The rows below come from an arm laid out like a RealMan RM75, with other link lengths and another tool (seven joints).
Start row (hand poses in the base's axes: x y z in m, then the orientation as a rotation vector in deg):
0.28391 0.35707 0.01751 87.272 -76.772 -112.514
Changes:
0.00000 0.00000 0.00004 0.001 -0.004 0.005
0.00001 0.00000 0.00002 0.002 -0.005 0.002
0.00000 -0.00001 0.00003 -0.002 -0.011 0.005
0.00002 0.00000 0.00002 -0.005 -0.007 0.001
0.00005 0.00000 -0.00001 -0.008 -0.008 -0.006
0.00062 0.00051 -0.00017 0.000 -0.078 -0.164
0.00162 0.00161 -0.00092 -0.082 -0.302 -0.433
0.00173 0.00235 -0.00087 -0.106 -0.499 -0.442
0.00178 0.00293 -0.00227 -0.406 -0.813 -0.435
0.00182 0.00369 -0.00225 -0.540 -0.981 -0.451
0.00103 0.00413 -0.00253 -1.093 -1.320 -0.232
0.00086 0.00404 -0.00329 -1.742 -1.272 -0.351
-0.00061 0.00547 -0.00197 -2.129 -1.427 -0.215
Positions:
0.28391 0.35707 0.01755 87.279 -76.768 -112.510
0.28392 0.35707 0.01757 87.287 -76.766 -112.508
0.28392 0.35706 0.01760 87.301 -76.767 -112.498
0.28394 0.35706 0.01762 87.307 -76.773 -112.489
0.28399 0.35706 0.01761 87.311 -76.789 -112.481
0.28461 0.35757 0.01744 87.341 -76.987 -112.540
0.28623 0.35918 0.01652 87.495 -77.613 -112.567
0.28796 0.36153 0.01565 87.867 -78.347 -112.474
0.28974 0.36446 0.01338 88.479 -79.432 -111.918
0.29156 0.36815 0.01113 89.220 -80.702 -111.141
0.29259 0.37228 0.00860 90.198 -82.288 -109.492
0.29345 0.37632 0.00531 90.758 -84.436 -107.248
0.29284 0.38179 0.00334 91.349 -86.740 -104.414

